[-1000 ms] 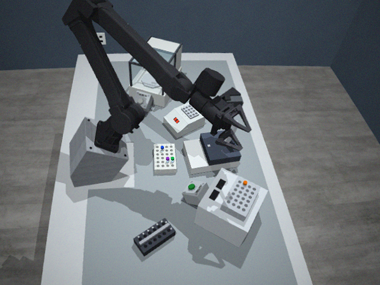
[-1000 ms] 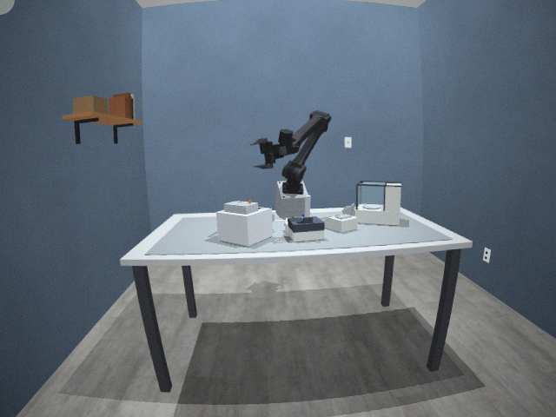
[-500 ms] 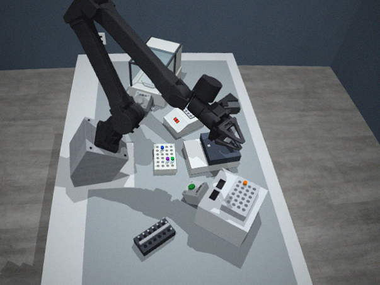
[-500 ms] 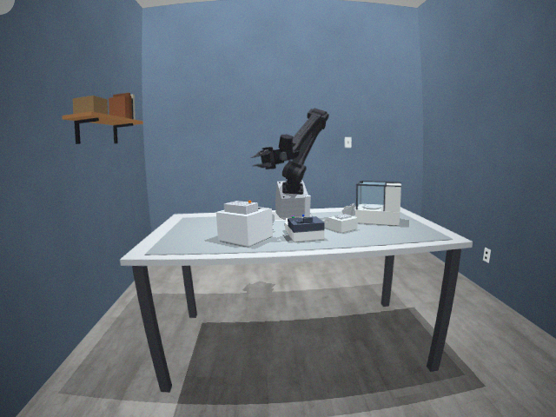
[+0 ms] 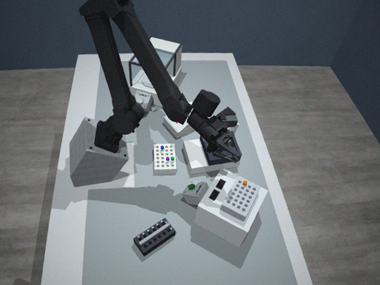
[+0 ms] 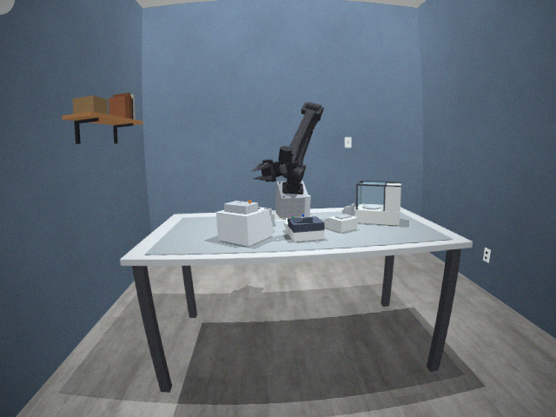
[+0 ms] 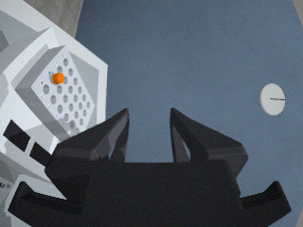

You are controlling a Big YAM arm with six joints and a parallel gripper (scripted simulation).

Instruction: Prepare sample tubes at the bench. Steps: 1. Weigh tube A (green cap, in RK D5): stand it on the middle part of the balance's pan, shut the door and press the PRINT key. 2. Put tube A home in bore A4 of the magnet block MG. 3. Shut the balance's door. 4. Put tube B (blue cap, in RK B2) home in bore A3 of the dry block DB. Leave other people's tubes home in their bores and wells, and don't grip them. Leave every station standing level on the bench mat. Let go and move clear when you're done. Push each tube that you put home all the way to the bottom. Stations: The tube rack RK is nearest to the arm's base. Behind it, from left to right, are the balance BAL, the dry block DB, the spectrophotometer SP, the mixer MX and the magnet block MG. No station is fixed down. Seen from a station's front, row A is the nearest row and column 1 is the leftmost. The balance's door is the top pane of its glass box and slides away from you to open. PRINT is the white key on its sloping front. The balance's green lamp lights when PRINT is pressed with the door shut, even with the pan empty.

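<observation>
The balance door is 28 cm behind my hand, 58 cm to the left of it and 8 cm below it. From my hand the other things lie so: black magnet block 25 cm behind, 14 cm to the right, 27 cm below; white tube rack 21 cm behind, 20 cm to the left, 28 cm below; tube B 22 cm behind, 23 cm to the left, 26 cm below.
</observation>
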